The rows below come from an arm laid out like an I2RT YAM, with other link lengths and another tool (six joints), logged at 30 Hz.
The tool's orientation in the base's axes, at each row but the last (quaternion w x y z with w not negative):
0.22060 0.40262 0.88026 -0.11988
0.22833 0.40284 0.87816 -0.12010
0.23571 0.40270 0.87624 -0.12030
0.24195 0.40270 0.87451 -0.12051
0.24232 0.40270 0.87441 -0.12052
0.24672 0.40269 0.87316 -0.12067
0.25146 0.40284 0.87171 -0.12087
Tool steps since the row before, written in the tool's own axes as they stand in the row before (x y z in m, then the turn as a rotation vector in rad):
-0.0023 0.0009 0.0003 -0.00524 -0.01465 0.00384
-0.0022 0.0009 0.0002 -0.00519 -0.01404 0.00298
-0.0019 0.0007 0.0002 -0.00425 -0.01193 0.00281
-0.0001 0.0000 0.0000 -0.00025 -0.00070 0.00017
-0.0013 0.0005 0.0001 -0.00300 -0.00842 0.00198
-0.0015 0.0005 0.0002 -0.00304 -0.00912 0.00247
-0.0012 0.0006 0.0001 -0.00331 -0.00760 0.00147
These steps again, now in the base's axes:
0.0021 -0.0010 0.0008 -0.00701 -0.01441 -0.00033
0.0020 -0.0009 0.0009 -0.00683 -0.01364 0.00038
0.0017 -0.0009 0.0008 -0.00581 -0.01160 0.00000
0.0001 -0.0001 0.0001 -0.00034 -0.00068 0.00000
0.0011 -0.0006 0.0006 -0.00410 -0.00819 0.00000
0.0013 -0.0007 0.0006 -0.00445 -0.00886 -0.00038
0.0012 -0.0004 0.0006 -0.00348 -0.00764 0.00059

